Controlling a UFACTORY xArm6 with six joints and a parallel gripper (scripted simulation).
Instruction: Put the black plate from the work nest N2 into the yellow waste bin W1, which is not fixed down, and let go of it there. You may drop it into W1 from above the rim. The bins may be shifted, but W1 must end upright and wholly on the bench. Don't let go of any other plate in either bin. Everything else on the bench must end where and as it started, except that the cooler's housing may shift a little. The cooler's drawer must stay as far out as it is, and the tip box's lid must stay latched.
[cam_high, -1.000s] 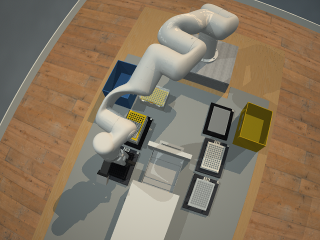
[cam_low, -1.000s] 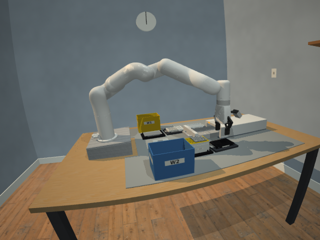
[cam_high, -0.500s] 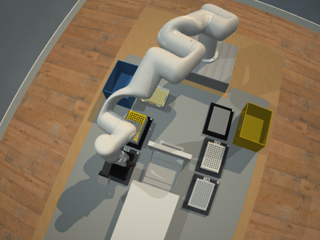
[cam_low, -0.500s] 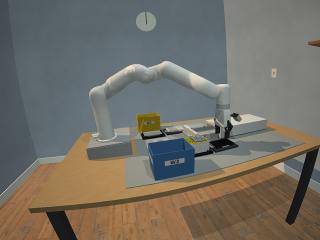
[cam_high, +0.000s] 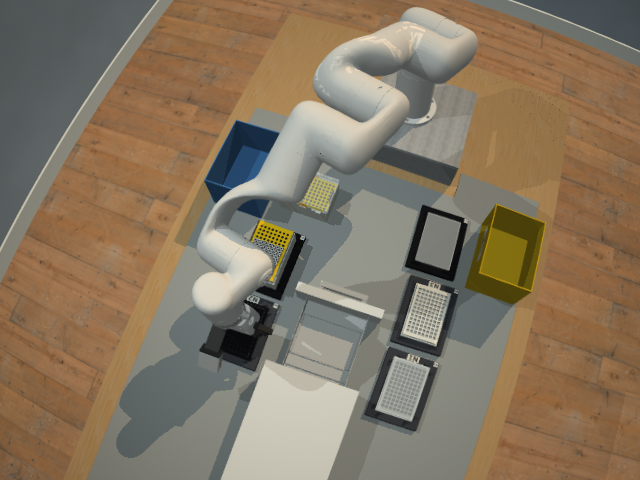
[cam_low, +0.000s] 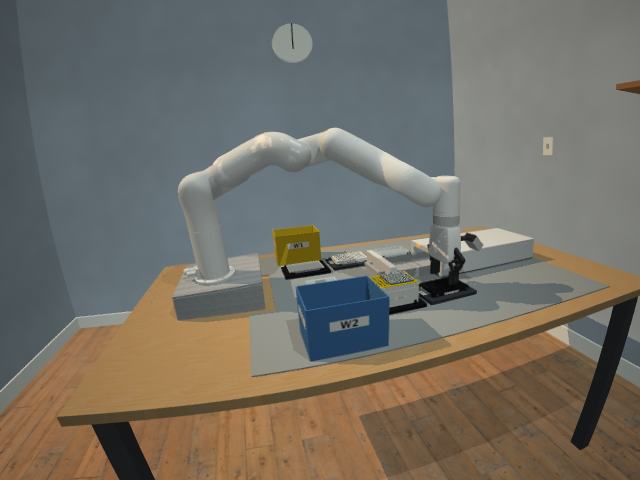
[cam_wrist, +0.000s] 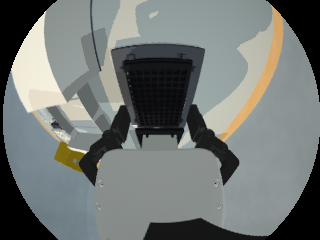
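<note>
My hand is 3 cm above the black plate. From my hand the other things lie so: yellow-topped tip box: 18 cm behind; work nest N2: 5 cm below; cooler drawer: 1 cm ahead, 19 cm to the left, 3 cm below.
</note>
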